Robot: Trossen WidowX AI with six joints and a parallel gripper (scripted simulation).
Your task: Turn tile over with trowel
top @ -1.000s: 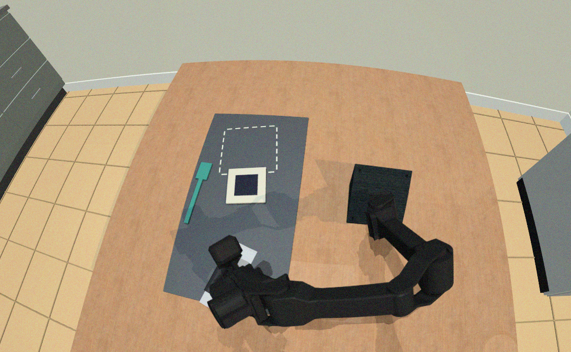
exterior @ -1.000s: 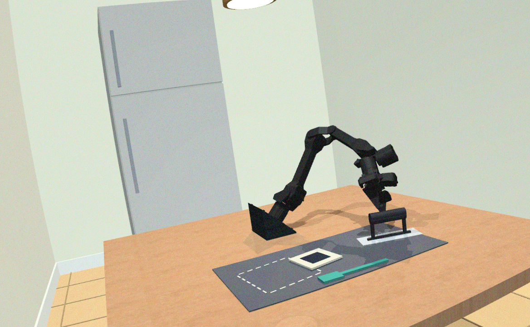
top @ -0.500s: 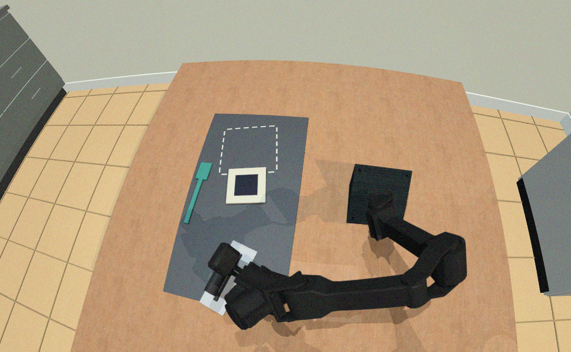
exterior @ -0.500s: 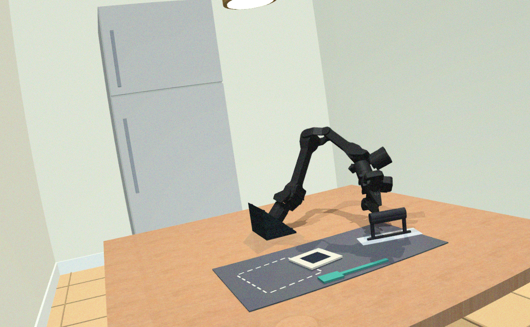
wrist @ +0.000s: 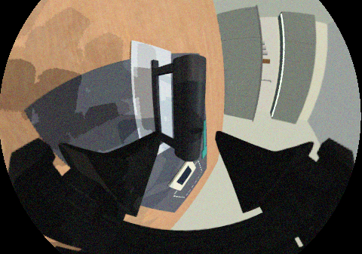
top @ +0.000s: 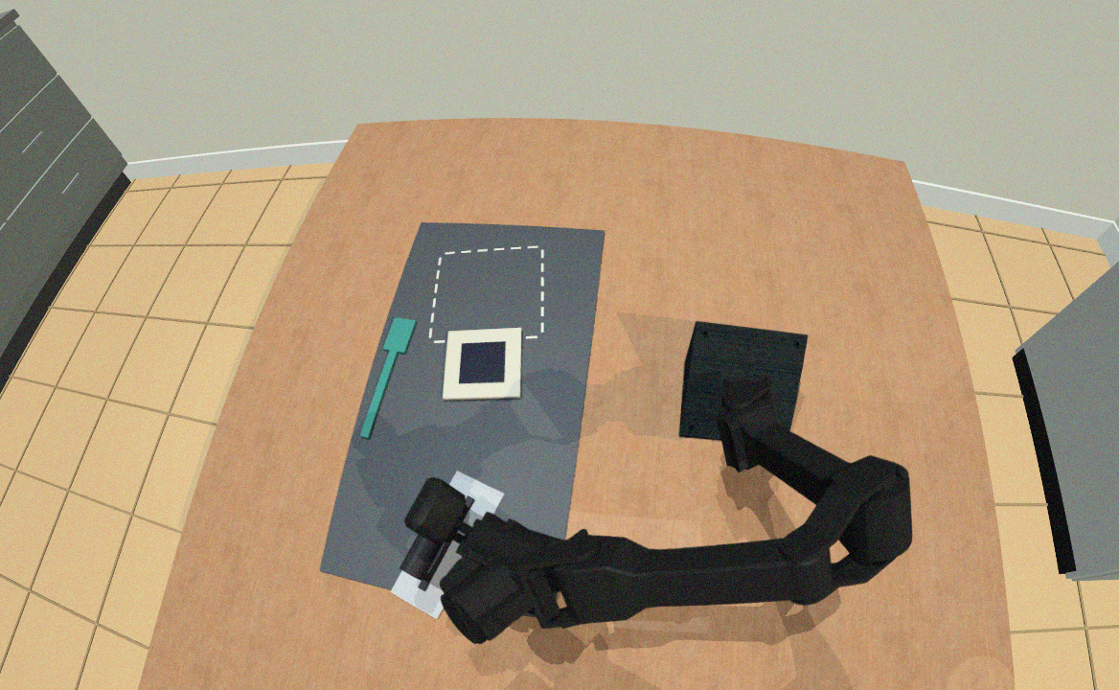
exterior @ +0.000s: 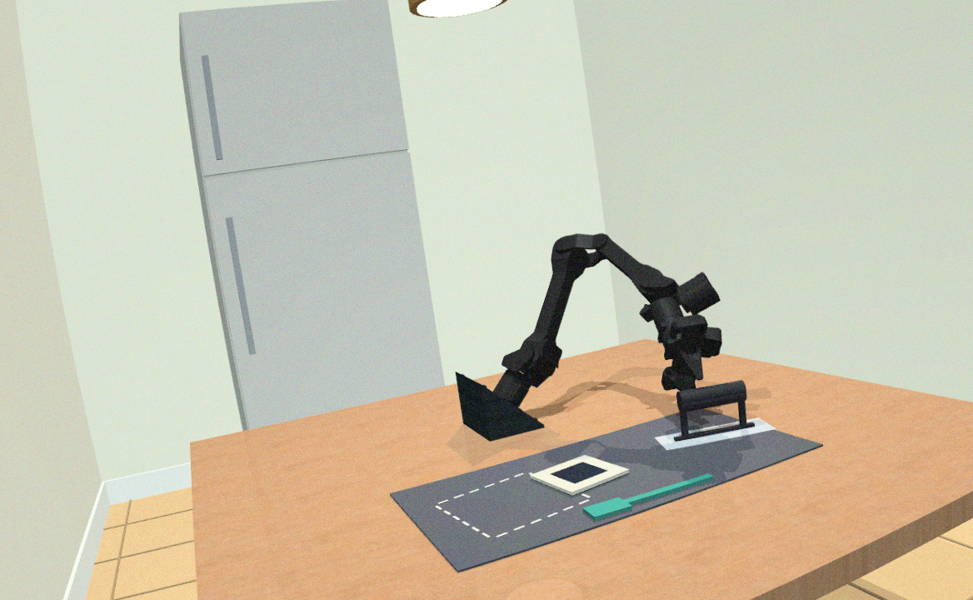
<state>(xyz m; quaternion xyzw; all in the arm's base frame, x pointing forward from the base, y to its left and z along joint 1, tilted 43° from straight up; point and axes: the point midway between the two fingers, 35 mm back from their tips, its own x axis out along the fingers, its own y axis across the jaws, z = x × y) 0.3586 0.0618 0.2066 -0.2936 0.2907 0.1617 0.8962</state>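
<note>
The trowel is 1 cm ahead of my gripper tip, 1 cm to the right of it and 4 cm below it. From my gripper tip the other things lie so: teal flat tool 14 cm ahead, 27 cm to the right, 8 cm below; then cream tile 2 cm behind, 26 cm to the right, 8 cm below; then grey mat 23 cm to the right, 10 cm below.
</note>
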